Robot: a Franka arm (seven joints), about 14 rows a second.
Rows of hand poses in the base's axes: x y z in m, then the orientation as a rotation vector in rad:
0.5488, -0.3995, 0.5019, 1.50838, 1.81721, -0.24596
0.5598, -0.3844, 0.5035, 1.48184, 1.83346, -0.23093
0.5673, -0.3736, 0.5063, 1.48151, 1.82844, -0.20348
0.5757, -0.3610, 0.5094, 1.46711, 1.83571, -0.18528
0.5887, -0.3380, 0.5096, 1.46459, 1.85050, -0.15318
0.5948, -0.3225, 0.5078, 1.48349, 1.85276, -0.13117
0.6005, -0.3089, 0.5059, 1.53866, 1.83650, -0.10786
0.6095, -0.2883, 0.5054, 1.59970, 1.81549, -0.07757
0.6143, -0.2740, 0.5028, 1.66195, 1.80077, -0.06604
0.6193, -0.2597, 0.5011, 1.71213, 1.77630, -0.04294
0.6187, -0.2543, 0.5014, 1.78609, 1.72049, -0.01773
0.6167, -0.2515, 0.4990, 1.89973, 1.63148, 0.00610
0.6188, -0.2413, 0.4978, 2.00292, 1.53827, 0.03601
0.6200, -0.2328, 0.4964, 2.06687, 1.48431, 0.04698
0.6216, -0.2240, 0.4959, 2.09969, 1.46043, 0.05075
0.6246, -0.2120, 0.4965, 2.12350, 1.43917, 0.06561
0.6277, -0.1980, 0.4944, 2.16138, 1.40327, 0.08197
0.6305, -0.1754, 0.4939, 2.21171, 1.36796, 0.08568
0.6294, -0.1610, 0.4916, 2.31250, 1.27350, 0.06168
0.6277, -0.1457, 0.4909, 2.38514, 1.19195, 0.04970
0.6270, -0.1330, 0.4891, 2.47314, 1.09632, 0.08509
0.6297, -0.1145, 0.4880, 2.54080, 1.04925, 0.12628
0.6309, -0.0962, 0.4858, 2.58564, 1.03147, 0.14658
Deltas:
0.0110, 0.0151, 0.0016, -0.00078, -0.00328, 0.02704
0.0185, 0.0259, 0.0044, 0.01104, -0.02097, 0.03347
0.0269, 0.0385, 0.0075, 0.01533, -0.02880, 0.05058
0.0399, 0.0615, 0.0077, 0.03695, -0.03490, 0.06757
0.0460, 0.0770, 0.0059, 0.06022, -0.03910, 0.06350
0.0517, 0.0906, 0.0040, 0.09720, -0.04694, 0.03055
0.0607, 0.1112, 0.0035, 0.13982, -0.05872, -0.00560
0.0655, 0.1255, 0.0009, 0.17603, -0.05556, -0.04516
0.0705, 0.1398, -0.0008, 0.20817, -0.06752, -0.07798
0.0699, 0.1452, -0.0005, 0.24451, -0.09314, -0.13695
0.0679, 0.1480, -0.0029, 0.29409, -0.12363, -0.23322
0.0700, 0.1582, -0.0041, 0.34285, -0.15863, -0.32378
0.0712, 0.1667, -0.0055, 0.37175, -0.17202, -0.38030
0.0728, 0.1755, -0.0060, 0.38712, -0.17491, -0.40801
0.0758, 0.1875, -0.0054, 0.40402, -0.18455, -0.42653
0.0789, 0.2015, -0.0075, 0.42667, -0.19743, -0.45899
0.0817, 0.2241, -0.0080, 0.45077, -0.19790, -0.50114
0.0806, 0.2385, -0.0103, 0.47737, -0.19689, -0.60503
0.0789, 0.2538, -0.0110, 0.49837, -0.20333, -0.68476
0.0782, 0.2665, -0.0128, 0.55472, -0.22667, -0.76583
0.0809, 0.2850, -0.0139, 0.61298, -0.23233, -0.81031
0.0821, 0.3033, -0.0161, 0.65068, -0.22445, -0.83438

